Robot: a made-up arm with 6 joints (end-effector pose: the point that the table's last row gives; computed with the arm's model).
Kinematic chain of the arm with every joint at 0, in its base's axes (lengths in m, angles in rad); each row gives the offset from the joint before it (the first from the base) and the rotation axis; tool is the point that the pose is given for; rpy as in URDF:
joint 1: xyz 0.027 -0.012 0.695 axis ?
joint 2: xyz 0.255 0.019 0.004 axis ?
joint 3: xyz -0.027 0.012 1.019 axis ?
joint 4: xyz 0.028 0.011 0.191 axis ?
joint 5: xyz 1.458 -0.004 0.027 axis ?
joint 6: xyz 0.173 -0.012 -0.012 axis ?
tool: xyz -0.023 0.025 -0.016 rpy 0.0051 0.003 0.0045
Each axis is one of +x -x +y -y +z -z.
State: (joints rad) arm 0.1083 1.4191 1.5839 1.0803 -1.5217 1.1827
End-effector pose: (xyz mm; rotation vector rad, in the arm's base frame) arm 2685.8 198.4 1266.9 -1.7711 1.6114 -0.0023
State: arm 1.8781 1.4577 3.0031 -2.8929 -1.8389 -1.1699
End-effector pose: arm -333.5 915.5 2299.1 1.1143 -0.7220 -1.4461
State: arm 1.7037 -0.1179 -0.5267 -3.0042 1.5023 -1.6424
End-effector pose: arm -187.7 1446.7 1132.1 2.1729 -0.2428 -1.8245
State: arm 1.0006 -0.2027 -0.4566 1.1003 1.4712 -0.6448
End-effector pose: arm 691.9 1403.5 1562.3 0.1800 -0.8548 2.0996
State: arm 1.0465 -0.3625 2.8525 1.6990 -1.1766 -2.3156
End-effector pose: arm -757.9 -1487.7 1303.0 -2.1003 1.1168 -0.2682
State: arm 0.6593 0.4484 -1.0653 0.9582 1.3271 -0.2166
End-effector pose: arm 733.4 770.3 103.5 -0.0361 0.3037 1.5821
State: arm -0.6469 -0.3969 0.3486 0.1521 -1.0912 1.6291
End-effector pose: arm 743.1 -564.9 2716.6 -1.4933 0.8970 -0.2860
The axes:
joint 1: +z
joint 2: +y
joint 3: -y
joint 4: -x
joint 5: -y
joint 6: -x

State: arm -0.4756 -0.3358 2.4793 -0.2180 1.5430 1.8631
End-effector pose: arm -1465.2 718.6 1804.3 -0.9219 1.6301 1.3484
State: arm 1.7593 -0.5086 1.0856 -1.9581 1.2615 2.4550
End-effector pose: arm 191.7 -375.0 3119.8 0.7785 -0.0942 0.6588
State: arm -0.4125 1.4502 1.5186 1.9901 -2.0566 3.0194
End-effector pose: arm 2447.1 -1111.9 1217.8 0.4213 -2.1515 -1.2719
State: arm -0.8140 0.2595 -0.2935 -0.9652 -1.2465 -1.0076
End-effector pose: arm 1412.4 -1271.2 999.3 2.4656 1.0483 -0.8171
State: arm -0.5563 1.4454 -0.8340 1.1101 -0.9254 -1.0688
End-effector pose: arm 299.5 -223.3 -436.9 -0.2990 2.7931 -0.5678
